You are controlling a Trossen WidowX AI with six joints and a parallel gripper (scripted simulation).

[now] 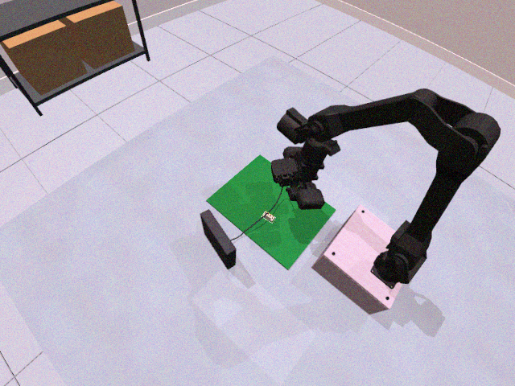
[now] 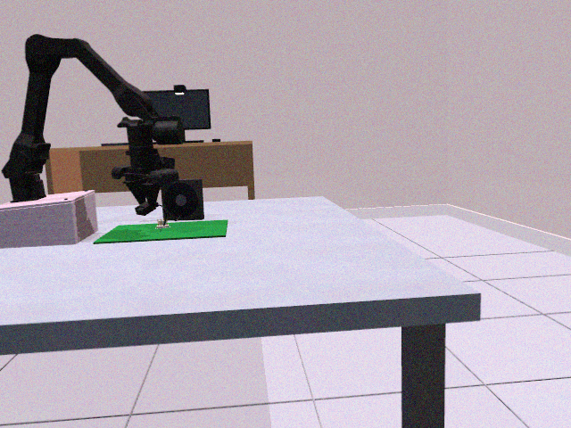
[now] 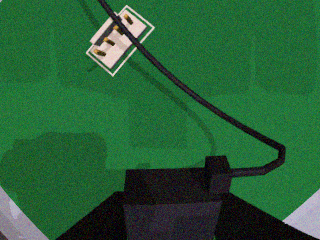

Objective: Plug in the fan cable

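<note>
The green board is 80 mm below my gripper tip, 40 mm ahead of it and 30 mm to the left of it. From my gripper tip the other things lie so: black fan (220 mm to the left, 60 mm ahead, 10 mm below); black plug (10 mm to the right, 10 mm behind).
</note>
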